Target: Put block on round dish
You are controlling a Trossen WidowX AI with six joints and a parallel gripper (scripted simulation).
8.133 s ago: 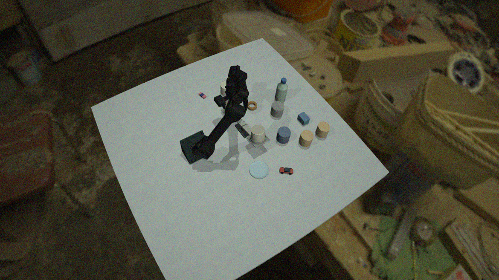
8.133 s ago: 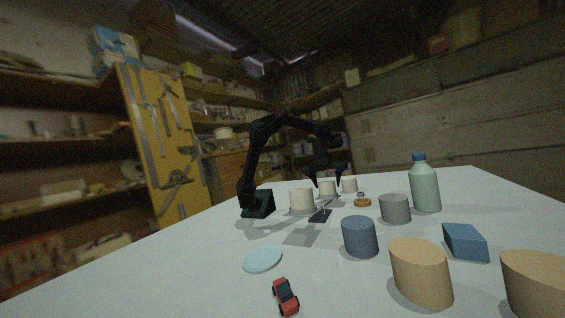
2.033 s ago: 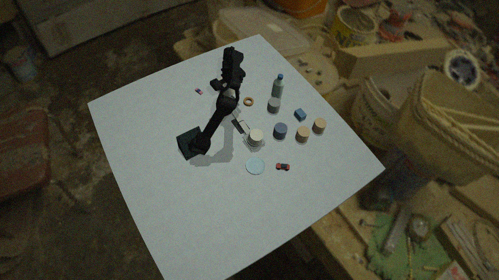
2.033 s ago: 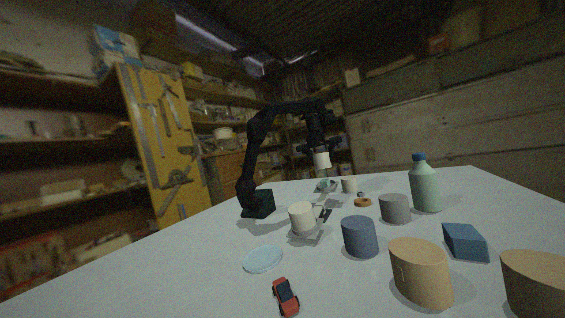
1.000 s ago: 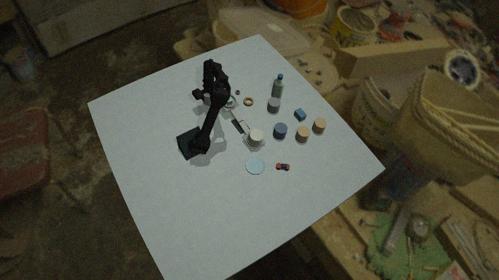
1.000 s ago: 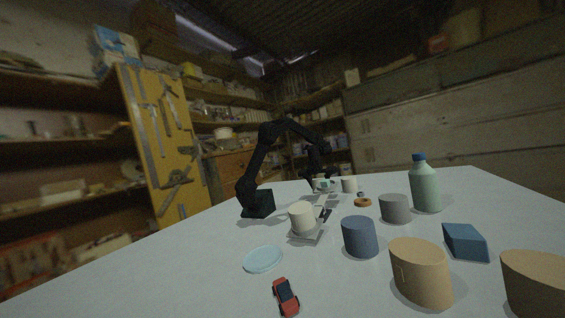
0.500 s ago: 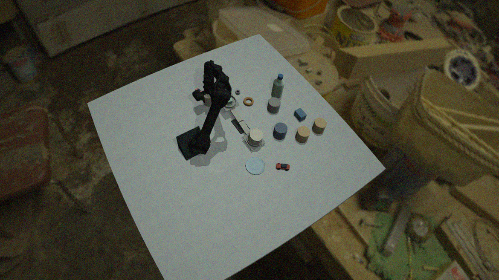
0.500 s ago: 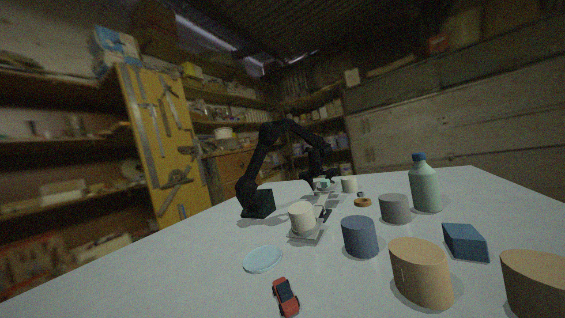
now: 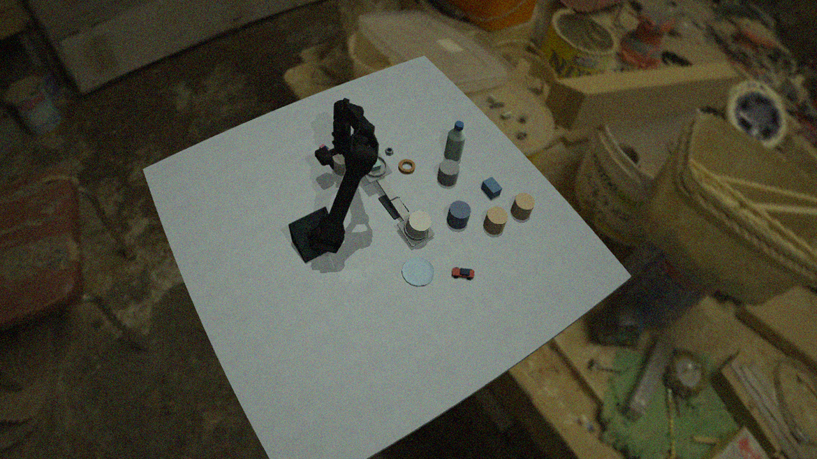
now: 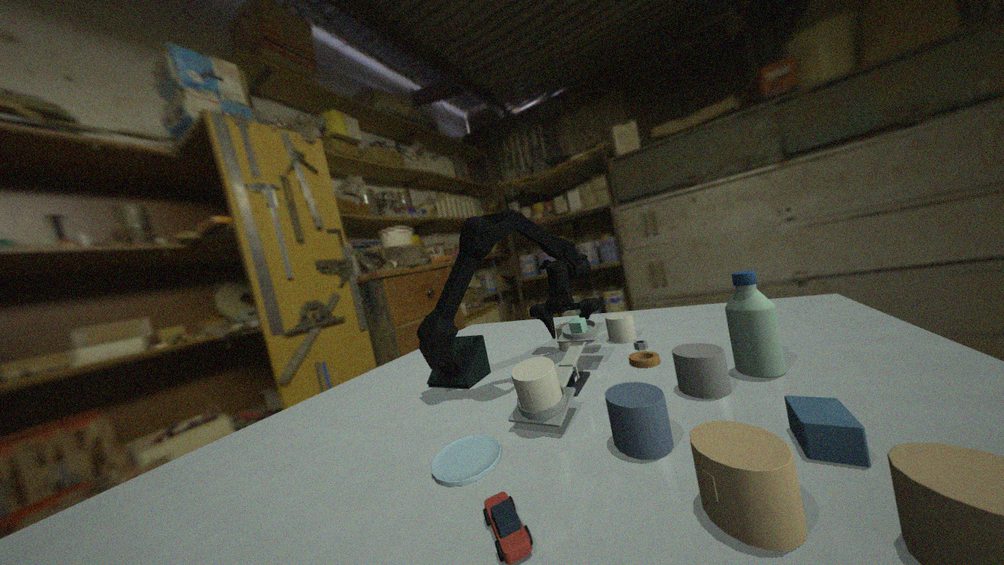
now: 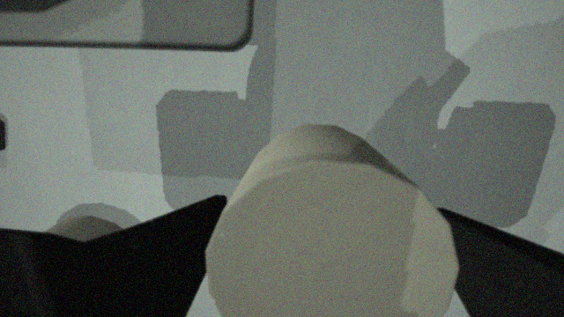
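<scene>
Now: gripper tip 100 mm to the left of the teal block, 70 mm short of it and 60 mm below it. Also, from my gripper tip: grey cylinder: 290 mm ahead, 200 mm to the right, 10 mm above; ring: 200 mm ahead, 100 mm to the right, 20 mm below; blue cylinder: 390 mm to the right, 240 mm ahead, 10 mm above.
</scene>
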